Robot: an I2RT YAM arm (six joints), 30 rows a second.
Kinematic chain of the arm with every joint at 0, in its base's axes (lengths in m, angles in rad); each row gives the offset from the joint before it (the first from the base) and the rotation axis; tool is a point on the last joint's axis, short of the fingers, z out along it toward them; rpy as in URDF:
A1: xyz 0 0 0.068 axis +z
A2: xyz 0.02 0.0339 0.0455 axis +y
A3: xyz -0.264 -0.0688 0 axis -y
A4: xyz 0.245 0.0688 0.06 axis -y
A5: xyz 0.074 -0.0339 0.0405 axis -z
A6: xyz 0.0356 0 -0.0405 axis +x
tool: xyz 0 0 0 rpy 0 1.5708 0
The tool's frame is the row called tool.
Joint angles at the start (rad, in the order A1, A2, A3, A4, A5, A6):
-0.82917 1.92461 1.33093 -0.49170 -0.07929 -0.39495
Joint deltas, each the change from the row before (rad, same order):
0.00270 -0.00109 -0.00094 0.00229 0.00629 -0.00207
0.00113 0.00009 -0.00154 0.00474 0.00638 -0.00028
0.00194 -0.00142 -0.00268 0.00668 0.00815 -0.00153
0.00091 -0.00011 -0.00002 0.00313 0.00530 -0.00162
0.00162 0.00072 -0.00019 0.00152 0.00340 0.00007
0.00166 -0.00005 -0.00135 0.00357 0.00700 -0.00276
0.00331 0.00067 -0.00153 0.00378 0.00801 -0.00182
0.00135 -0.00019 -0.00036 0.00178 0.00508 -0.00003
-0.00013 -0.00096 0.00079 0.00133 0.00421 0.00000
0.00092 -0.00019 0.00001 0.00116 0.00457 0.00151
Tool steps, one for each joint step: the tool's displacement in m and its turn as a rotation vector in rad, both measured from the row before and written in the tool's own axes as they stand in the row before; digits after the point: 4 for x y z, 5 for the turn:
-0.0004 0.0008 -0.0002 0.00551 -0.00014 -0.00464
-0.0001 0.0002 0.0003 0.00657 -0.00053 -0.00149
-0.0003 0.0004 0.0000 0.00872 -0.00209 -0.00357
-0.0004 0.0000 0.0000 0.00572 -0.00103 -0.00260
-0.0002 0.0005 0.0003 0.00262 0.00053 -0.00138
-0.0001 0.0004 0.0002 0.00657 0.00040 -0.00432
-0.0003 0.0010 0.0005 0.00647 0.00117 -0.00478
-0.0002 0.0003 0.0000 0.00469 0.00030 -0.00126
-0.0004 -0.0004 -0.0005 0.00514 -0.00115 0.00003
-0.0002 0.0001 -0.0001 0.00432 0.00039 0.00068

